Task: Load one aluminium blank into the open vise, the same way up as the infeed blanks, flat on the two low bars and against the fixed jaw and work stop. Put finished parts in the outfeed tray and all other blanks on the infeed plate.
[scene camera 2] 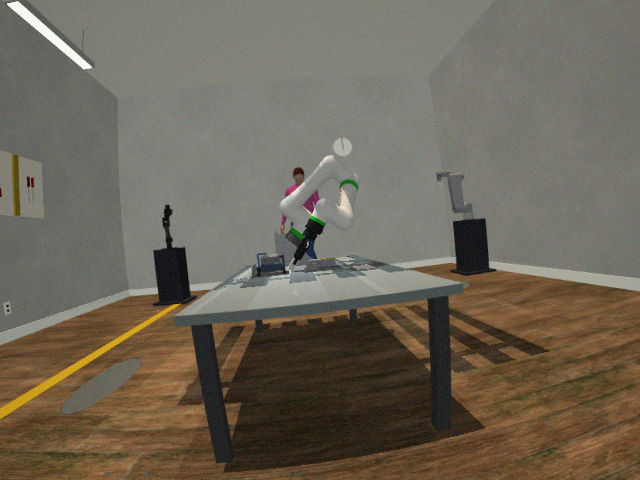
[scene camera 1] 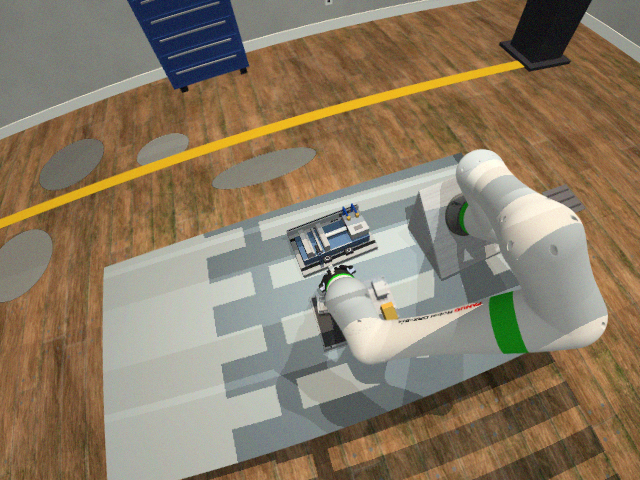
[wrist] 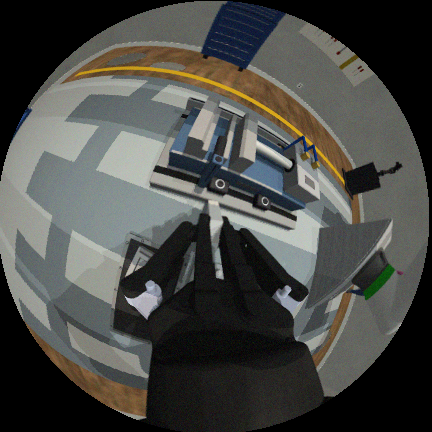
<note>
The pictures show: my gripper and a dark outfeed tray.
</note>
